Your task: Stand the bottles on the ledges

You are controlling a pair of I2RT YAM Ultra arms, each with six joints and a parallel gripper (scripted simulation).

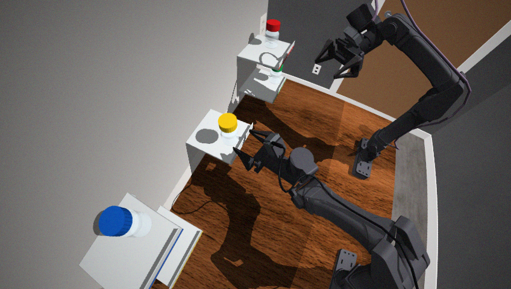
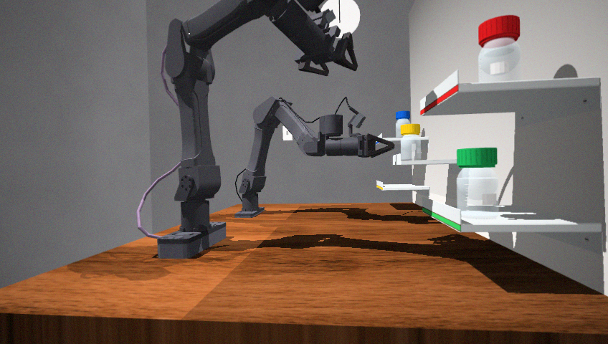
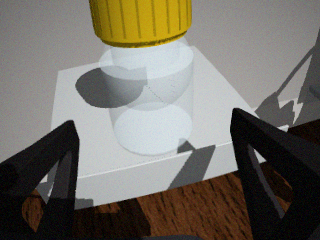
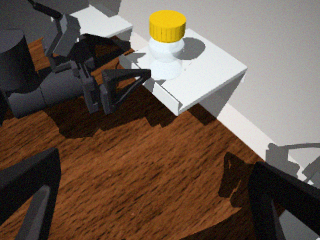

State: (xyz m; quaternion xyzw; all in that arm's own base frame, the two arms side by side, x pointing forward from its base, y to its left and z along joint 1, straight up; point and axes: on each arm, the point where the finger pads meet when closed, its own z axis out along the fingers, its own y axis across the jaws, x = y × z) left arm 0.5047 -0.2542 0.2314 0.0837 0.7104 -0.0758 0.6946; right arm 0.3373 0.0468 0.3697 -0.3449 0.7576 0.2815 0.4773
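The yellow-capped bottle is 50 mm ahead of my left hand and 10 mm to the right of it. From my left hand the other things lie so: red-capped bottle: 80 mm ahead, 450 mm to the right, 100 mm above; then blue-capped bottle: 110 mm ahead, 330 mm to the left, 100 mm above; then wall: 200 mm ahead, 20 mm to the right, 210 mm above.
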